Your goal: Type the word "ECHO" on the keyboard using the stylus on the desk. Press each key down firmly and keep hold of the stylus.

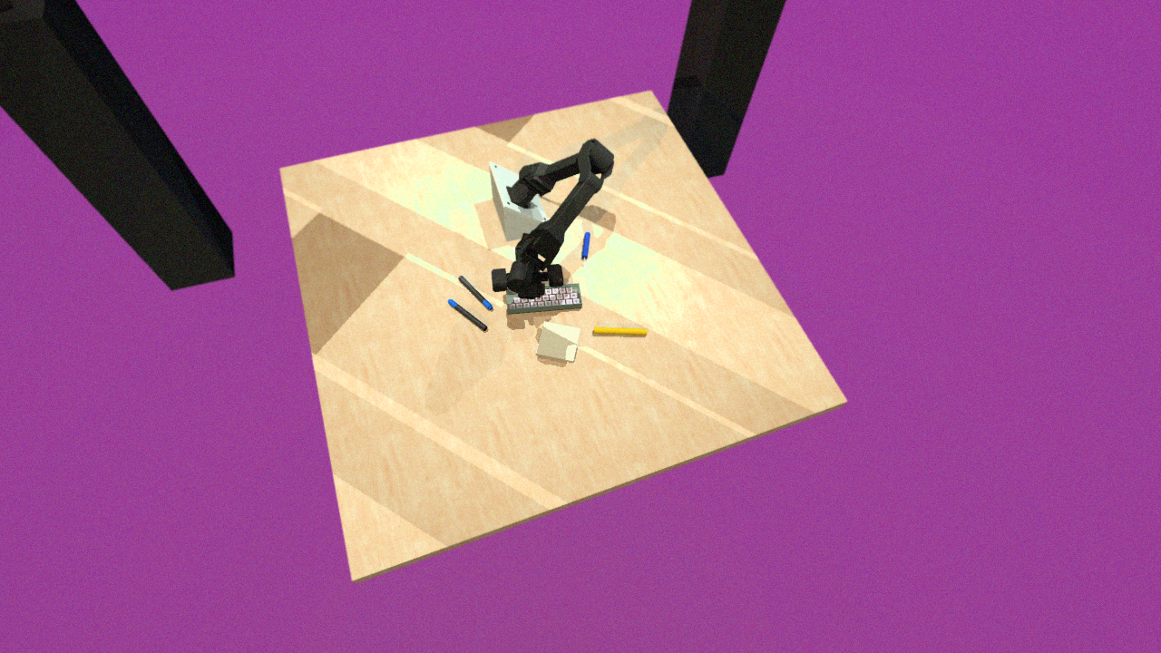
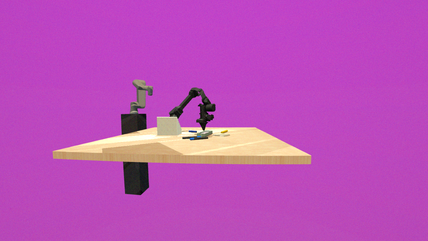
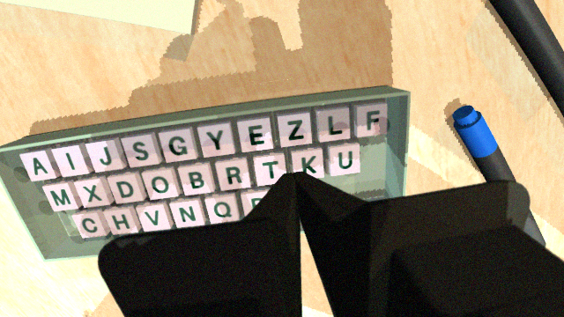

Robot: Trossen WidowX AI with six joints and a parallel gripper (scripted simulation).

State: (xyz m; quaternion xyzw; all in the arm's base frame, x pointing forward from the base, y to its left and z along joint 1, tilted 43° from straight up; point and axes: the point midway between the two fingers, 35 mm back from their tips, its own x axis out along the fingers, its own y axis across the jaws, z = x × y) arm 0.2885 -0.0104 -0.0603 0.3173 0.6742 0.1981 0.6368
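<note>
The stylus lies 120 mm behind my gripper tip, 210 mm to the left of it and 40 mm below it. The rest, counted from my gripper tip: stylus tip (90 mm behind, 200 mm to the left, 40 mm below); then notepad (140 mm ahead, 50 mm to the left, 40 mm below); then yellow pencil (160 mm ahead, 220 mm to the left, 30 mm below).
</note>
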